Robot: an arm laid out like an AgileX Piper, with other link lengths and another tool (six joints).
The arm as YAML. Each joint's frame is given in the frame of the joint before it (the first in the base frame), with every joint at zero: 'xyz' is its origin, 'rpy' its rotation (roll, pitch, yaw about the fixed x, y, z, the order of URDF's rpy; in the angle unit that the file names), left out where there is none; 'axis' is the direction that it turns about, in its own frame. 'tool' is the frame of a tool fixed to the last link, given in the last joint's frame.
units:
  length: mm
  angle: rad
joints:
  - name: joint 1
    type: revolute
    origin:
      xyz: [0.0, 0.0, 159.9]
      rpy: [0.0, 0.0, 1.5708]
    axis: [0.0, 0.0, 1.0]
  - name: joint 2
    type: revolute
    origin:
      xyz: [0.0, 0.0, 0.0]
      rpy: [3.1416, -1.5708, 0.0]
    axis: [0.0, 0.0, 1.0]
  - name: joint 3
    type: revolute
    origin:
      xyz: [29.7, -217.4, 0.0]
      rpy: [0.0, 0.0, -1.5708]
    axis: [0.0, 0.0, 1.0]
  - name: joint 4
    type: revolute
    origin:
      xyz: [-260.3, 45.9, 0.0]
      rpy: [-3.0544, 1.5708, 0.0]
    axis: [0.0, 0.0, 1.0]
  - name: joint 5
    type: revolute
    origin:
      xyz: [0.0, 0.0, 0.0]
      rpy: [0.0, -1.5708, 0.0]
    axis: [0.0, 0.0, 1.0]
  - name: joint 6
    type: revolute
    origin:
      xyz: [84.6, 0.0, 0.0]
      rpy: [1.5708, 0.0, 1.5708]
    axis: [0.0, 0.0, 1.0]
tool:
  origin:
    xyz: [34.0, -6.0, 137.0]
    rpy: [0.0, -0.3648, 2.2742]
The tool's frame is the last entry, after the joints.
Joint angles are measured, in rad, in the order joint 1, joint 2, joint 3, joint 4, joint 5, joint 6. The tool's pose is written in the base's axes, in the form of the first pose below.
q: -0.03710 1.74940 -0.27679 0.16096 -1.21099 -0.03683
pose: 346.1, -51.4, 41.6; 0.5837, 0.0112, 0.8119; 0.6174, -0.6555, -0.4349; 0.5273, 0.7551, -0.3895
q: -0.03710 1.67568 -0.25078 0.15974 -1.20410 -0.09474
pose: 345.2, -52.9, 58.7; 0.5614, -0.0055, 0.8275; 0.6529, -0.6115, -0.4470; 0.5085, 0.7912, -0.3397
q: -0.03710 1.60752 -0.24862 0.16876 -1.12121 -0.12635
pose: 345.5, -54.1, 64.1; 0.5723, 0.0109, 0.8200; 0.6599, -0.5998, -0.4526; 0.4869, 0.8001, -0.3505
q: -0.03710 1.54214 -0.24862 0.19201 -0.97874 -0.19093
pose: 340.6, -56.4, 56.9; 0.6119, 0.0795, 0.7869; 0.6717, -0.5775, -0.4640; 0.4175, 0.8125, -0.4068
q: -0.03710 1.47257 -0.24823 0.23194 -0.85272 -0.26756
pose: 335.1, -60.5, 54.7; 0.6425, 0.1314, 0.7549; 0.6794, -0.5532, -0.4820; 0.3543, 0.8226, -0.4447
